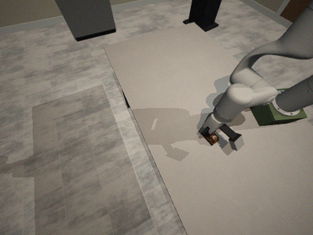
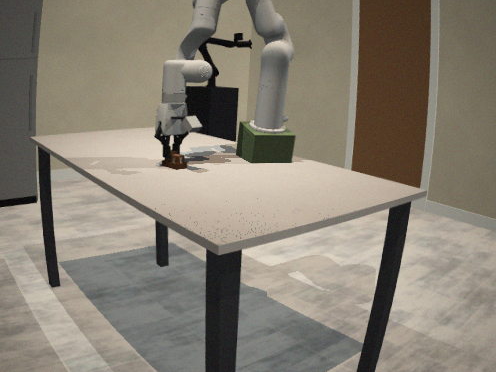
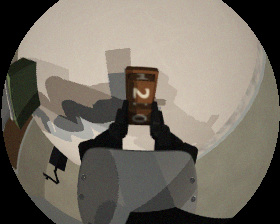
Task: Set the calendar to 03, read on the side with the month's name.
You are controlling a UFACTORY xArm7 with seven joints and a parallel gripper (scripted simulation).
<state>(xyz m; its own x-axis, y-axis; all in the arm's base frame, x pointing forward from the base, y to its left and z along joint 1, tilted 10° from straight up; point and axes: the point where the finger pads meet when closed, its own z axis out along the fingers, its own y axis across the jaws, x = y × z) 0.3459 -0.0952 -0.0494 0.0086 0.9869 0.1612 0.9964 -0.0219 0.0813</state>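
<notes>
My gripper is now 2 cm to the right of the brown calendar tray and 4 cm above it.
</notes>
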